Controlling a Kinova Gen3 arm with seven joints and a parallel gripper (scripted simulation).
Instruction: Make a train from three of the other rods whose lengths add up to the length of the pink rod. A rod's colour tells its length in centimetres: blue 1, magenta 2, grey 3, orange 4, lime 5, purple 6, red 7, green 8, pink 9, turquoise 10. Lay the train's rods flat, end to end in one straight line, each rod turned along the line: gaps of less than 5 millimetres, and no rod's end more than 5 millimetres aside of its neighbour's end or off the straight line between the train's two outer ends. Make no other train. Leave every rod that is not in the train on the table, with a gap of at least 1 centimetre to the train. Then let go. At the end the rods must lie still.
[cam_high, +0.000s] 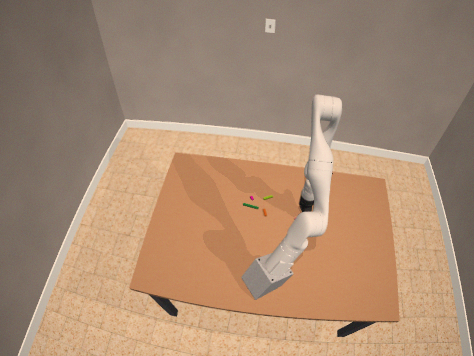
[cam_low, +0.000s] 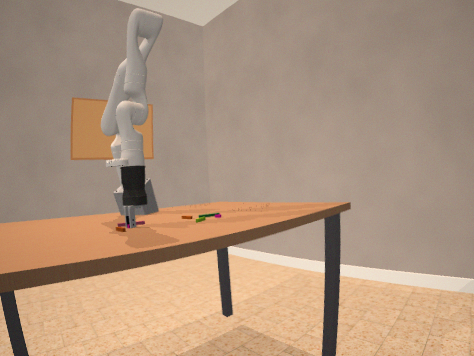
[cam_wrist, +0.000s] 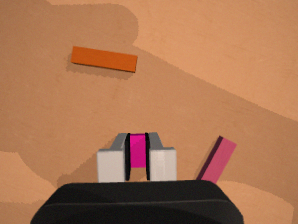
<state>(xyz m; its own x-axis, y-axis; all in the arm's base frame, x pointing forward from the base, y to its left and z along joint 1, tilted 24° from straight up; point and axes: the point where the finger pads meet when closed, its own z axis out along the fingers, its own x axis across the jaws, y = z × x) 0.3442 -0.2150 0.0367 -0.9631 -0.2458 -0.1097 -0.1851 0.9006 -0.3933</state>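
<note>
The pink rod lies 4 cm behind my hand, 3 cm to the left of it and 1 cm below it. Round my hand: green rod: 29 cm to the left, 6 cm ahead, 1 cm below; then lime rod: 19 cm to the left, 11 cm ahead, 1 cm below.
</note>
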